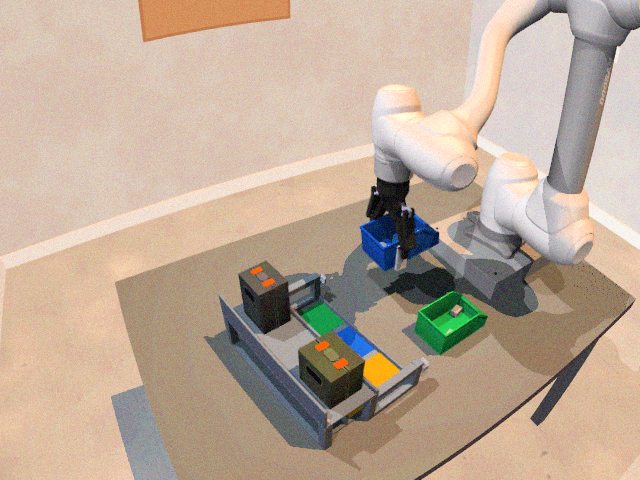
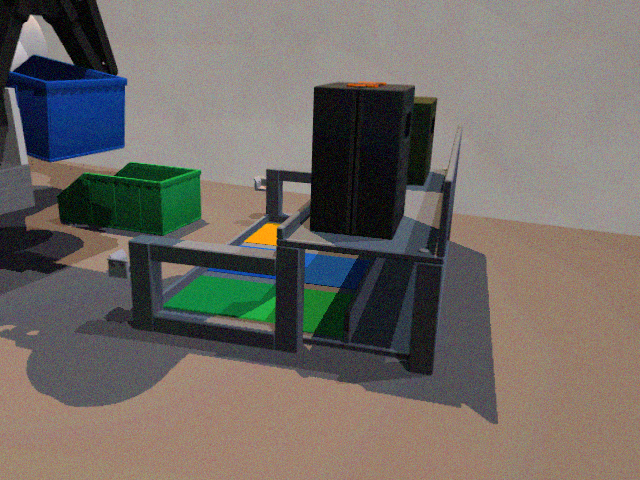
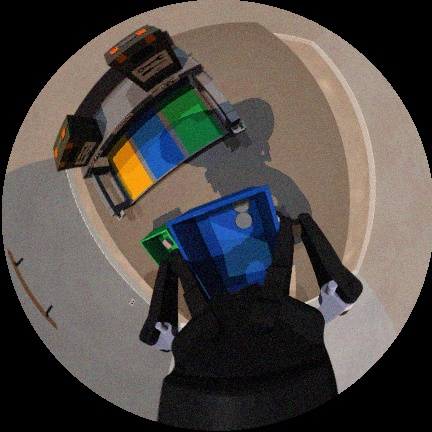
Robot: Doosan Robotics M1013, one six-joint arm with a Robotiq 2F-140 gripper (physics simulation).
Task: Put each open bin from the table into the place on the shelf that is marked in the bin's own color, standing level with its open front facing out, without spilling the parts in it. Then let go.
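Frame: origin at the arm's base, x ahead, y left, z up, level; metres.
Seen in the pictures: gripper, fingertip midpoint: (image 3: 228, 221); arm's base, link origin: (image 1: 499, 235).
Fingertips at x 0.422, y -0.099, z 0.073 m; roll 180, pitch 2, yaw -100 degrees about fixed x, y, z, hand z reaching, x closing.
Note:
Offsets run from my fingertips to a thing's top centre. "spot": to the spot under its first point.
My gripper (image 1: 388, 235) (image 3: 228, 221) is shut on the blue bin @[spot: dz +0.049, dx +0.052, dy +0.015 m] (image 1: 378, 252) (image 2: 85, 118) (image 3: 220, 237), its fingers at two opposite sides. It holds the bin in the air, roughly level, low open front toward the arm's base. Two round pale parts @[spot: dz +0.021, dx -0.001, dy -0.023 m] (image 3: 243, 220) lie inside. The green bin @[spot: dz -0.089, dx +0.038, dy +0.204 m] (image 1: 431, 333) (image 2: 129, 206) (image 3: 157, 247) stands upright on the table with small parts in it. The shelf (image 1: 273, 364) (image 2: 289, 299) has a green mark @[spot: dz -0.126, dx +0.190, dy -0.041 m] (image 1: 317, 317) (image 2: 217, 297) (image 3: 200, 132), a blue mark (image 1: 354, 341) (image 2: 330, 271) (image 3: 160, 145) and an orange mark @[spot: dz -0.127, dx +0.177, dy +0.180 m] (image 1: 381, 367) (image 2: 263, 235) (image 3: 131, 170), with no bin on them.
A dark box @[dz +0.091, dx +0.332, dy -0.041 m] (image 1: 266, 304) (image 2: 356, 160) and an olive box @[dz +0.066, dx +0.339, dy +0.190 m] (image 1: 330, 369) (image 2: 423, 139) (image 3: 75, 142) stand on the shelf's upper board, behind the marks. Framed side panels bound the marked row at both ends. The arm's base block (image 1: 480, 273) is near both bins.

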